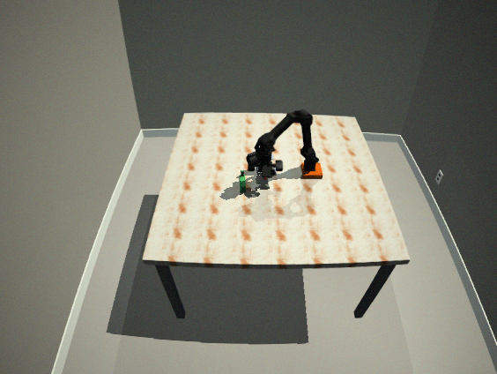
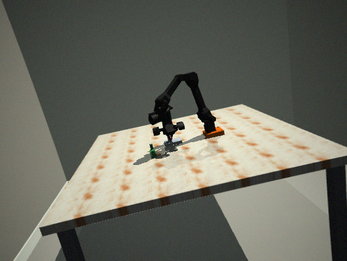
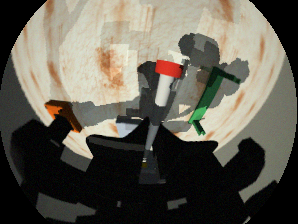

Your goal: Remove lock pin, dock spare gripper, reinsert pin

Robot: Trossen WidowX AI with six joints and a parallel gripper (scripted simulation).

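Right now my gripper tip is 9 cm to the left of the grey mount. From my gripper tip the other things lie so: green holder: 12 cm ahead, 4 cm to the left, 2 cm below; then spare gripper: 1 cm ahead, 9 cm to the right, 8 cm above.
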